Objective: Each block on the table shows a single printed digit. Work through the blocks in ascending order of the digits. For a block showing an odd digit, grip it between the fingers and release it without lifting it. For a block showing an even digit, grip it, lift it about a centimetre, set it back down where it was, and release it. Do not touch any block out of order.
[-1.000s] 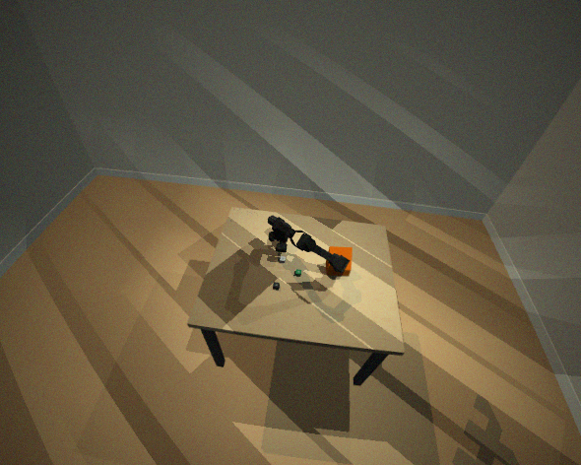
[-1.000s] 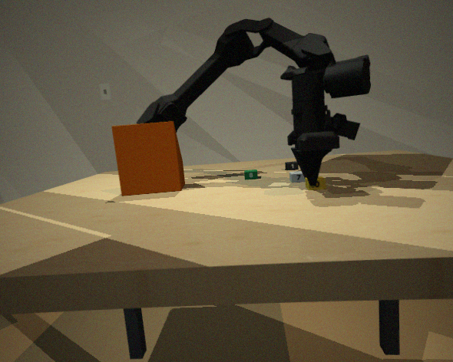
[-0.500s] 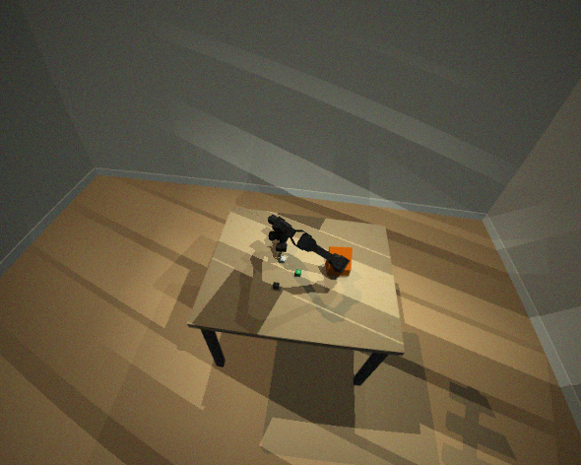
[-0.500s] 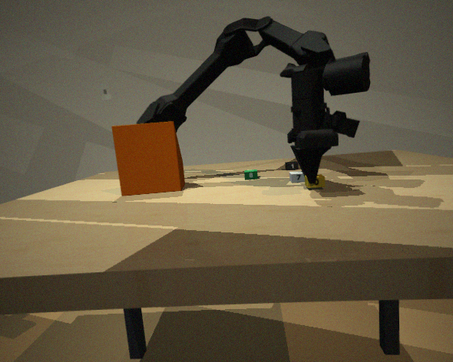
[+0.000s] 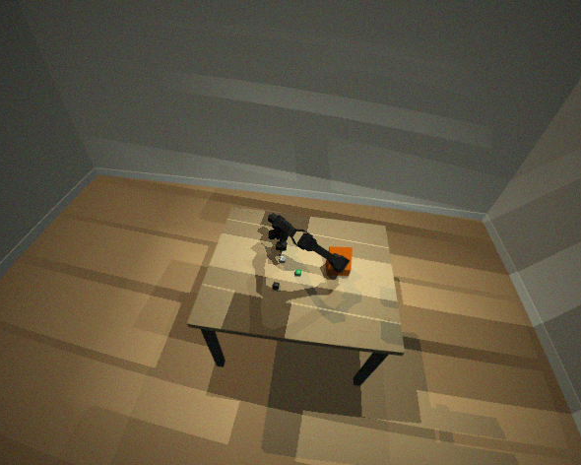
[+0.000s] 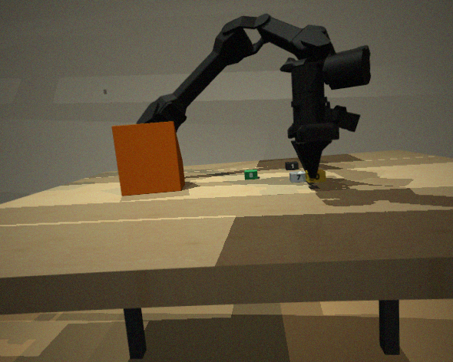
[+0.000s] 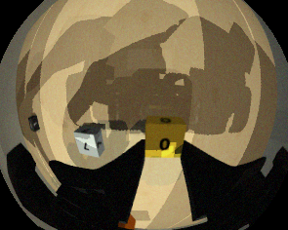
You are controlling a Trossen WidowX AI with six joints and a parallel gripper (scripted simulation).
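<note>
The black block marked 1 lies 280 mm to the left of my gripper tip, 20 mm behind it and 10 mm below it. Also, from my gripper tip: yellow block marked 0 (10 mm ahead); green block marked 8 (160 mm to the left, 130 mm behind, 10 mm below); white block marked 7 (90 mm to the left, 20 mm behind, 10 mm below).
</note>
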